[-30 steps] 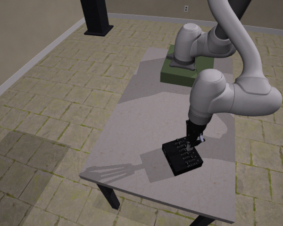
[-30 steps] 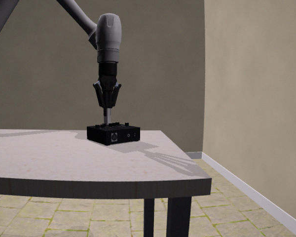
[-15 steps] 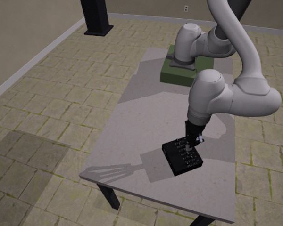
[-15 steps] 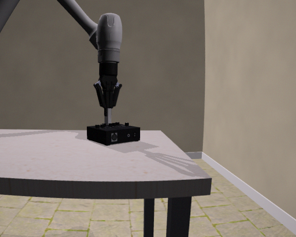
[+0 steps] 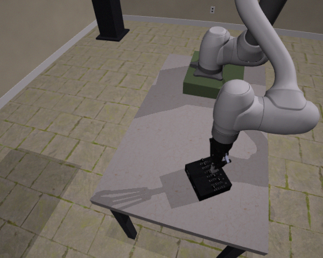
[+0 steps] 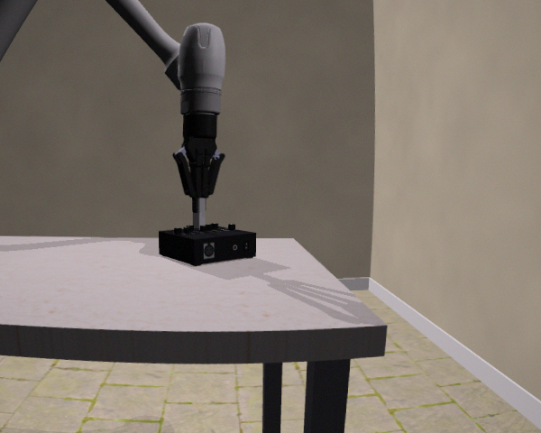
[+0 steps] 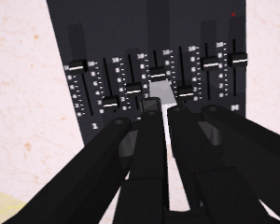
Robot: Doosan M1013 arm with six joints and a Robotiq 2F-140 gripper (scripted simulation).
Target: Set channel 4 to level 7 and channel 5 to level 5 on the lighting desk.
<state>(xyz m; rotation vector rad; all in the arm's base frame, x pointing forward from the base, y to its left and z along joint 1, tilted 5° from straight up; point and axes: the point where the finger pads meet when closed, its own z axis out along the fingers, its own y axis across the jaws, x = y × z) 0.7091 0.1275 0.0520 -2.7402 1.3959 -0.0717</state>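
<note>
My hand is 30 mm above the channel 4 fader cap, 10 mm to the left of it and 10 mm short of it. The rest, counted from my hand: channel 3 fader cap 30 mm below, 20 mm ahead, 10 mm to the left; channel 2 fader cap 30 mm to the left, 30 mm below, 30 mm ahead; channel 5 fader cap 30 mm below, 20 mm behind, 10 mm to the right.
</note>
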